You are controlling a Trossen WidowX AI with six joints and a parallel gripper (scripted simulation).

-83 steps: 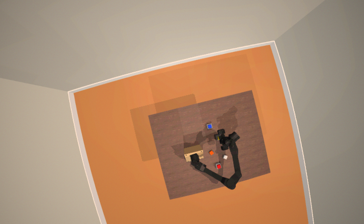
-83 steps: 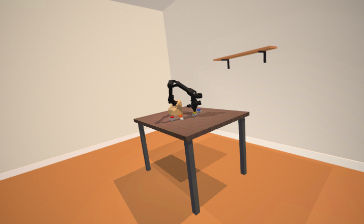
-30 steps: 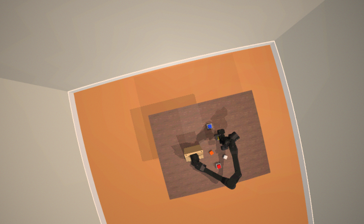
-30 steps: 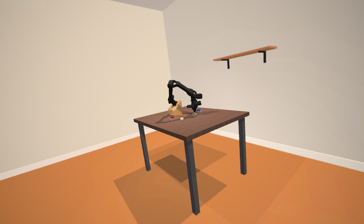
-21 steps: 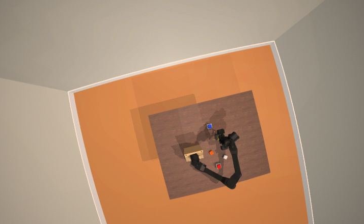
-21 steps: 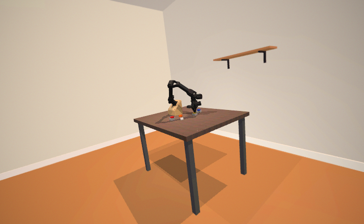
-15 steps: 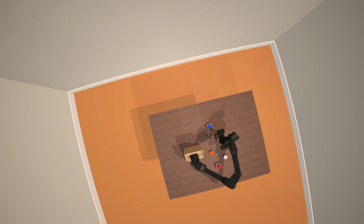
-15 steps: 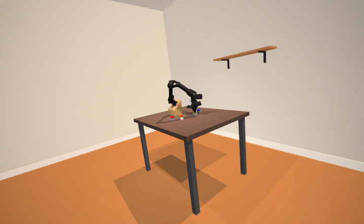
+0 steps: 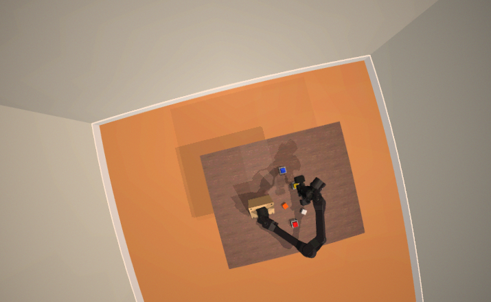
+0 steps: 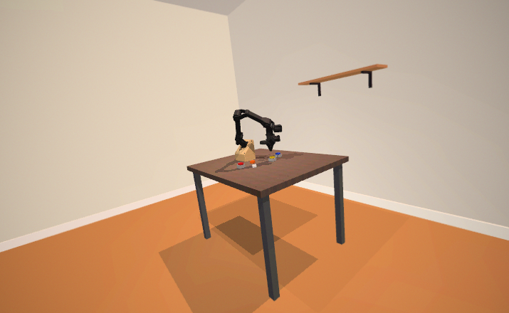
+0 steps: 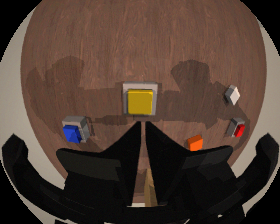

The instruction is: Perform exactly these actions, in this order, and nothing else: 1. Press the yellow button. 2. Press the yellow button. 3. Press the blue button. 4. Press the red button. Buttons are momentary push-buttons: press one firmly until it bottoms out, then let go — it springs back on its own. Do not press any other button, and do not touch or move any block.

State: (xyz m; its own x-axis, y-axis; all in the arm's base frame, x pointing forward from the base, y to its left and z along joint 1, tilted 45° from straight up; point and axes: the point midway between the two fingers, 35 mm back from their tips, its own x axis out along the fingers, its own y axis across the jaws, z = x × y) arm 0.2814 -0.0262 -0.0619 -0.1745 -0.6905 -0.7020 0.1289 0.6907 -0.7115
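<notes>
My gripper tip is now 10 mm short of the yellow button and 50 mm above it. The rest, counted from my gripper tip: orange block 120 mm behind, 110 mm to the right, 80 mm below; white block 10 mm behind, 210 mm to the right, 80 mm below; blue button 40 mm behind, 140 mm to the left, 50 mm below.
</notes>
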